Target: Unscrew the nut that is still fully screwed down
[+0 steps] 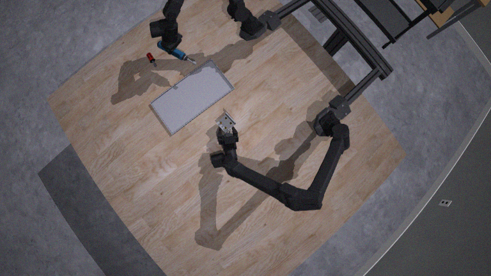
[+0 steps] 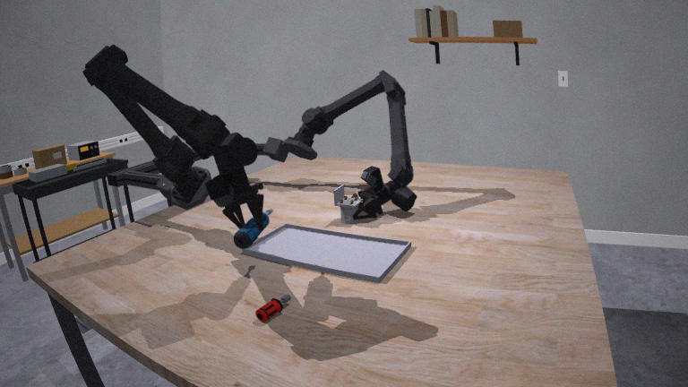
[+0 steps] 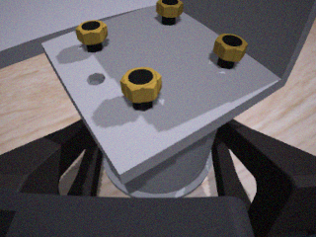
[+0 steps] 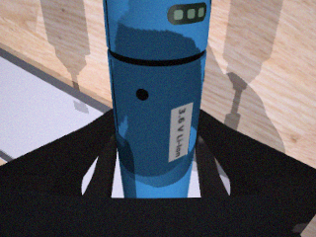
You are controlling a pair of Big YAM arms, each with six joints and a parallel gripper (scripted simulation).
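The joint module is 10 mm above my left hand. Also, from my left hand: shallow grey tray: 240 mm to the right, 50 mm ahead, 20 mm below; grey bracket plate: 50 mm above; nut: 50 mm above, 20 mm to the left, 10 mm ahead.
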